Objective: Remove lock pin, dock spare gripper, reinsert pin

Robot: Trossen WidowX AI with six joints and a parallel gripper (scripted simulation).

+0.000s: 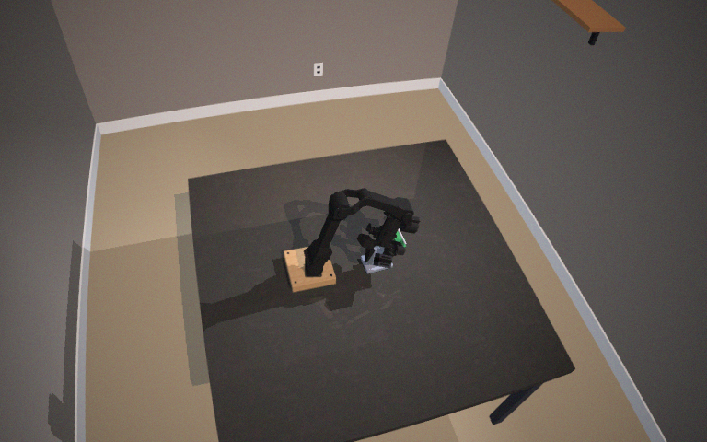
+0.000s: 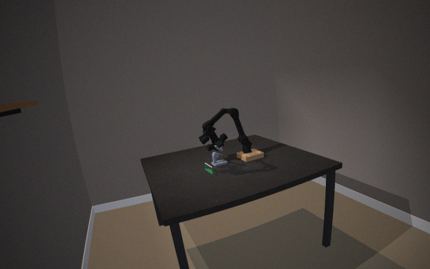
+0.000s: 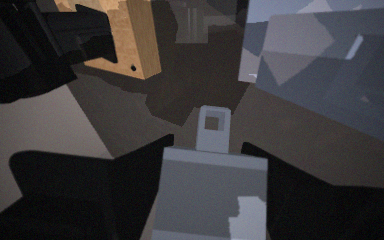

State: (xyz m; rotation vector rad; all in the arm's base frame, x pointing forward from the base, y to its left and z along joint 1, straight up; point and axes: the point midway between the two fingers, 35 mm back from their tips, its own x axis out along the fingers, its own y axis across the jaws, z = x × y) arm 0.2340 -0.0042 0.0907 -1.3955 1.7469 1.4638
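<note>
The spare gripper lies 3 cm above my gripper tip, 2 cm ahead of it and 1 cm to the right of it. Round my gripper tip: green strip (21 cm to the left, 13 cm ahead, 8 cm below); then grey mount (8 cm to the left, 5 cm below, 5 cm ahead).
</note>
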